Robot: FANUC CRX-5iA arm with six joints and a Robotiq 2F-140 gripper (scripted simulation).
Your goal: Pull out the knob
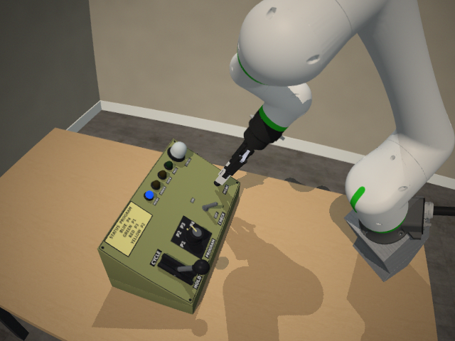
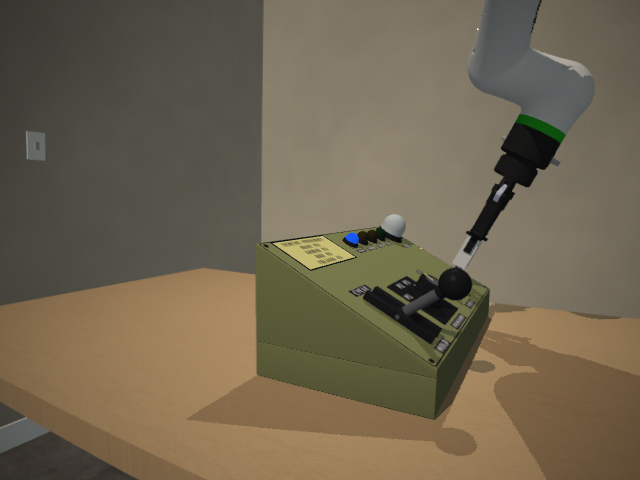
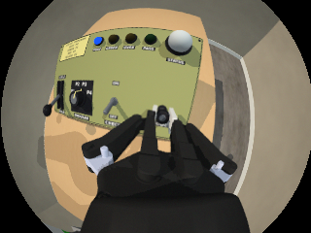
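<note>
The mode knob is 1 cm ahead of my hand and 2 cm below it. Round my hand: grey toggle: 2 cm behind, 12 cm to the left, 4 cm below; olive console: 1 cm ahead, 19 cm to the left, 5 cm below; program selector: 3 cm behind, 24 cm to the left, 3 cm below.
</note>
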